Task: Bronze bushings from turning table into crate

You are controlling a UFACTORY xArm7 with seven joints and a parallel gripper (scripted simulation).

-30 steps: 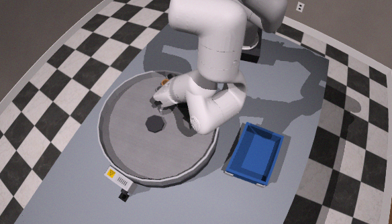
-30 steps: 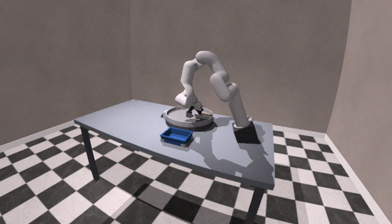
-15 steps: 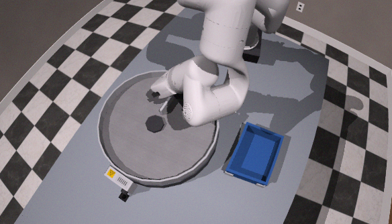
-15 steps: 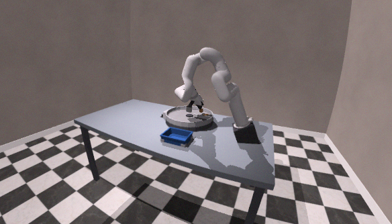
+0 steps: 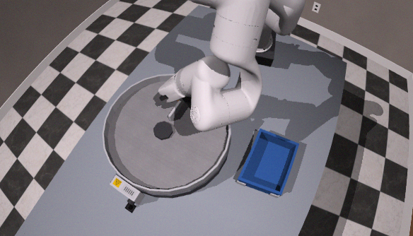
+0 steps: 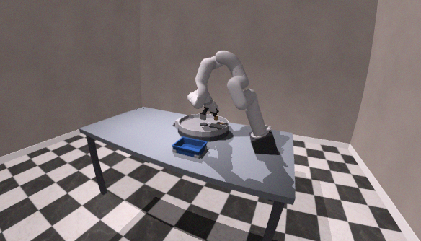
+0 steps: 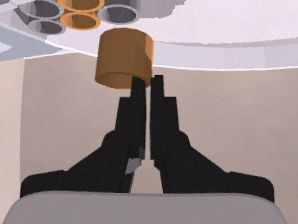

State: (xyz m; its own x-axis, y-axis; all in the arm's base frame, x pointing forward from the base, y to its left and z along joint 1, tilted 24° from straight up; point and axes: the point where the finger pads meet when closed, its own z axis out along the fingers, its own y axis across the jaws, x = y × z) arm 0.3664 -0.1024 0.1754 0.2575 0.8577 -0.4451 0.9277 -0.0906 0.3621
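Now: the blue crate 40 mm behind my hand, 360 mm to the left of it and 130 mm below it. From my hand the other things lie so: turning table: 80 mm ahead, 30 mm to the left, 100 mm below.
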